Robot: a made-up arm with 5 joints.
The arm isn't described. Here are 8 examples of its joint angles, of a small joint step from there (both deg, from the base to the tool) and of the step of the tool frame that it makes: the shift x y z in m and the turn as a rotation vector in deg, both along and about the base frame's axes.
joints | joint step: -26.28 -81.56 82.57 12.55 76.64 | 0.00 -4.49 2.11 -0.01 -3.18
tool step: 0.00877 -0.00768 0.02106 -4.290 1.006 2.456
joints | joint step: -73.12 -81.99 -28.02 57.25 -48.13 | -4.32 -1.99 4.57 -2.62 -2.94
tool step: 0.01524 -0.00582 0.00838 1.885 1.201 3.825
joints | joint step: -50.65 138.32 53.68 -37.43 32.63 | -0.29 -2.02 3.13 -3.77 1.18
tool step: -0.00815 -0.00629 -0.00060 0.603 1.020 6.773
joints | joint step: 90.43 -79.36 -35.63 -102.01 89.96 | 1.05 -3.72 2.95 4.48 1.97
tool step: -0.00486 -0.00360 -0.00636 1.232 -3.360 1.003
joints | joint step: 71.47 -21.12 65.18 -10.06 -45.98 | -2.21 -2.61 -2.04 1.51 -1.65
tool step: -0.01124 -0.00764 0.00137 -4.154 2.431 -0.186
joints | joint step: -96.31 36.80 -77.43 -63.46 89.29 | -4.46 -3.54 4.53 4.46 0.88
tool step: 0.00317 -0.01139 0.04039 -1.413 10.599 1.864
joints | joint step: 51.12 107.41 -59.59 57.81 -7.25 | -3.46 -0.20 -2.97 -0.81 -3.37
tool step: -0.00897 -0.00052 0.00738 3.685 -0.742 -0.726
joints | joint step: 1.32 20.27 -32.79 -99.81 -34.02 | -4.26 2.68 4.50 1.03 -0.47
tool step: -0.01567 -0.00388 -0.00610 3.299 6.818 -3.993
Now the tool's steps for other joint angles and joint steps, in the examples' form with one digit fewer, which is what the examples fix.
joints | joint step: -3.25 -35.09 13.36 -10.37 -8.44 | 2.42 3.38 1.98 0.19 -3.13
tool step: 0.0129 0.0078 -0.0182 3.92 -1.28 0.37
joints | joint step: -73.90 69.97 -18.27 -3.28 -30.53 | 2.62 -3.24 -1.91 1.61 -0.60
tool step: -0.0056 -0.0030 -0.0125 0.91 -4.72 2.08
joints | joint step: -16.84 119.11 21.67 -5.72 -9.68 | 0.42 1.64 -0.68 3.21 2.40
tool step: 0.0035 -0.0008 0.0138 4.10 1.77 -1.65
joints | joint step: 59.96 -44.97 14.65 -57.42 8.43 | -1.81 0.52 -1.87 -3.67 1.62
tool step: -0.0087 0.0067 0.0027 -2.79 2.25 -2.37
